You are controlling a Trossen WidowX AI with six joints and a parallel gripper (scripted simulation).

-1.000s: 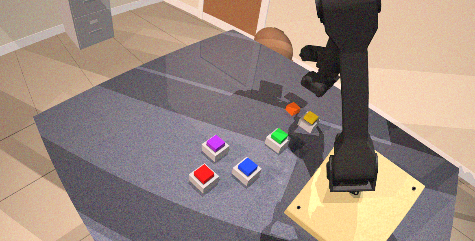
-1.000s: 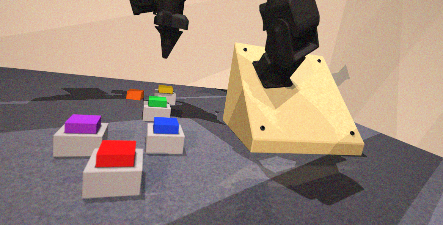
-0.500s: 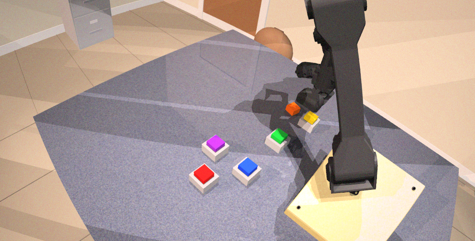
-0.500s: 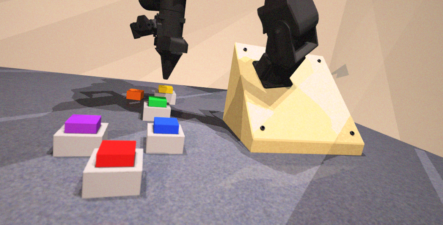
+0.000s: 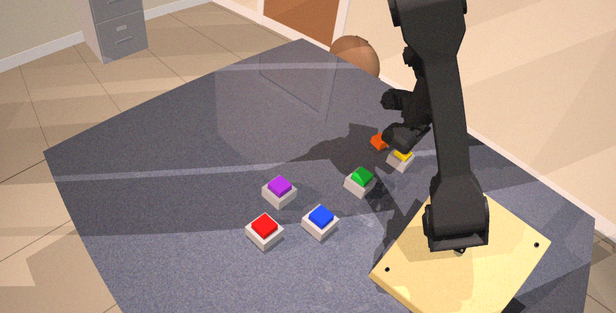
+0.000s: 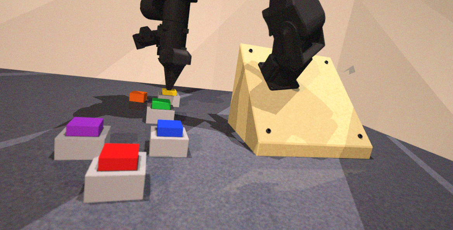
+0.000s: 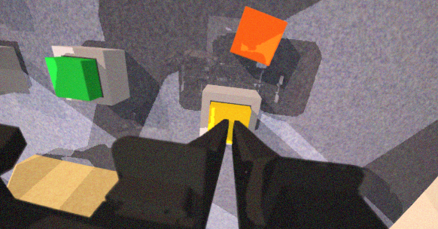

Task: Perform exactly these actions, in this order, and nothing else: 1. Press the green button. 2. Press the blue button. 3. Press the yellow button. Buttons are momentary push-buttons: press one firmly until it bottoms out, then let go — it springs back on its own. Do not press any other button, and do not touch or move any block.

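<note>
Now: the yellow button 1 cm below my gripper tip. Round my gripper tip: green button: 13 cm to the left, 4 cm ahead; blue button: 26 cm to the left, 5 cm ahead; orange block: 6 cm ahead, 3 cm below, 2 cm to the right.
</note>
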